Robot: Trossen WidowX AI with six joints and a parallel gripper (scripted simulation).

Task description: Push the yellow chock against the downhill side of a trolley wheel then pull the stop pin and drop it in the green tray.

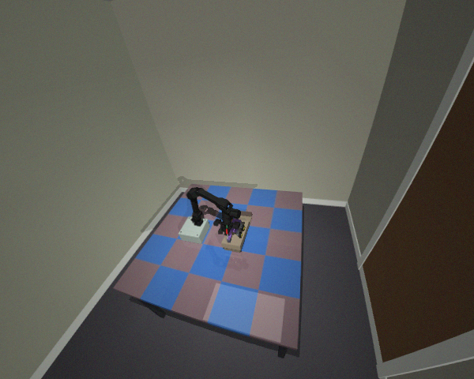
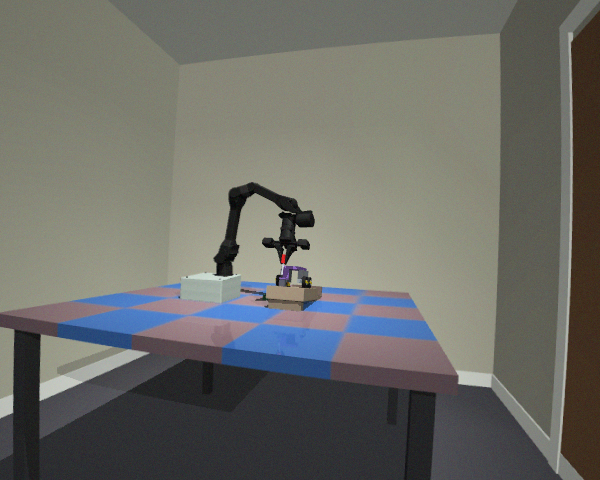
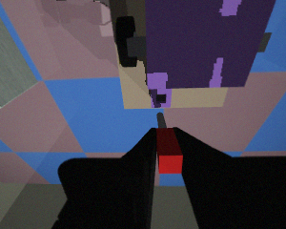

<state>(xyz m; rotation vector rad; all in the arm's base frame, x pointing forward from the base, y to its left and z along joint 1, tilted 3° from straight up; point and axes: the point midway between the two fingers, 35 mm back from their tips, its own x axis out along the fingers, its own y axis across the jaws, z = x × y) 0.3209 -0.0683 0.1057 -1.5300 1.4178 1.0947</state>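
Right now the green tray is 19 cm to the left of my gripper tip, 18 cm below it and 11 cm behind it. Also, from my gripper tip: red-headed stop pin right at my gripper tip; then ramp 13 cm below, 10 cm to the left, 1 cm ahead; then trolley 10 cm to the left, 6 cm below, 1 cm ahead.
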